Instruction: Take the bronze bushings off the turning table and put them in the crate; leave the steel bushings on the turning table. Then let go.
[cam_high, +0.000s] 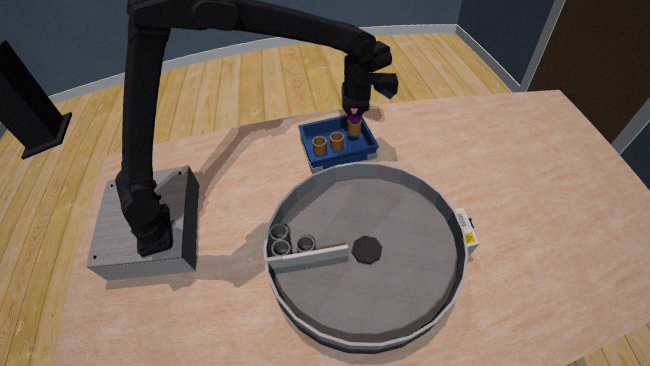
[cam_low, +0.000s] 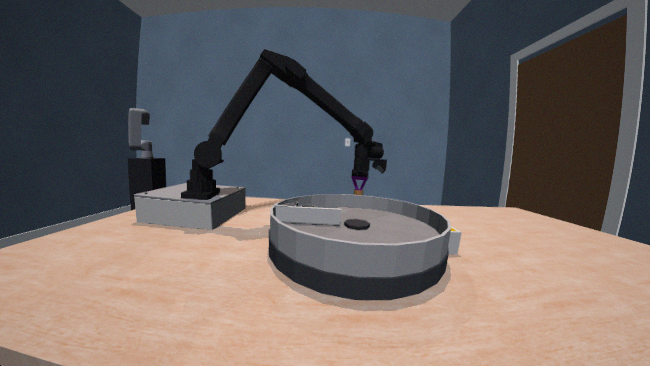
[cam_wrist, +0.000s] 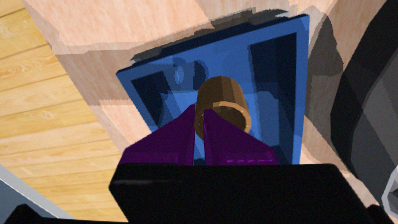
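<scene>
Now: the blue crate 6 cm below my hand, 6 cm behind it and 1 cm to the right of it. Round my hand: turning table 36 cm to the right, 13 cm behind, 3 cm below.
</scene>
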